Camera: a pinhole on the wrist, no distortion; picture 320 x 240 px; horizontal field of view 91.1 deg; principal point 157.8 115.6 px. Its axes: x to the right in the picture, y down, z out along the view. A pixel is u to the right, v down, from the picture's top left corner.
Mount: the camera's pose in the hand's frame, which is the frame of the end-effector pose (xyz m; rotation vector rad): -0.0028 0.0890 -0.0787 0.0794 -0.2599 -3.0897
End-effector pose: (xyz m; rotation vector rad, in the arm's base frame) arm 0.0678 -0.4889 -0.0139 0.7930 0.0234 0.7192
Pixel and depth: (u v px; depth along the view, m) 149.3 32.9 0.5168
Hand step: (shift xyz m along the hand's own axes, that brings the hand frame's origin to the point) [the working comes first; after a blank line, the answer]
In the camera's frame: -0.0280 -0.2723 0.5168

-0.0126 0.4442 0.3858
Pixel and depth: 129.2 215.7 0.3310
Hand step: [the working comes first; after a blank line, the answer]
In the camera's frame: -0.0603 0.2111 0.3310

0.0469 -0.0614 0.2855
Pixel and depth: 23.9 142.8 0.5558
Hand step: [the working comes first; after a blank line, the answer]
In the camera's frame: -0.4742 0.0963 0.5558

0.4436 0.1072 0.5073
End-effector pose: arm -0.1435 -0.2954 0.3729 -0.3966 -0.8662 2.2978
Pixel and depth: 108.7 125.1 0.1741
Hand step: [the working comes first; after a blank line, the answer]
In the camera's frame: -0.0545 0.0105 0.1741

0.0425 0.1099 0.0971
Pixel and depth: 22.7 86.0 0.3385
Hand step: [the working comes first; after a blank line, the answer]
In the camera's frame: -0.2914 -0.0638 0.3385

0.2673 0.2209 0.2578
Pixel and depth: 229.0 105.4 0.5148
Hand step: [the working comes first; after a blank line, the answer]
In the camera's frame: 0.2335 -0.0335 0.5148

-0.2650 0.1970 0.4115
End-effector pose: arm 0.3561 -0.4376 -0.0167 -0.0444 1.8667 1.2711
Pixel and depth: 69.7 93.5 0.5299
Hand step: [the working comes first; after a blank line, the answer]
In the camera's frame: -0.2974 -0.0746 0.5299

0.2626 0.2635 0.4447
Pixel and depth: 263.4 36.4 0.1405
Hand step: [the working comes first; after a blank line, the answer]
In the camera's frame: 0.0945 -0.0709 0.1405

-0.1073 0.1780 0.0432
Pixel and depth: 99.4 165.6 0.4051
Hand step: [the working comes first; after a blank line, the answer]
In the camera's frame: -0.1507 0.1290 0.4051

0.1302 0.0357 0.3490
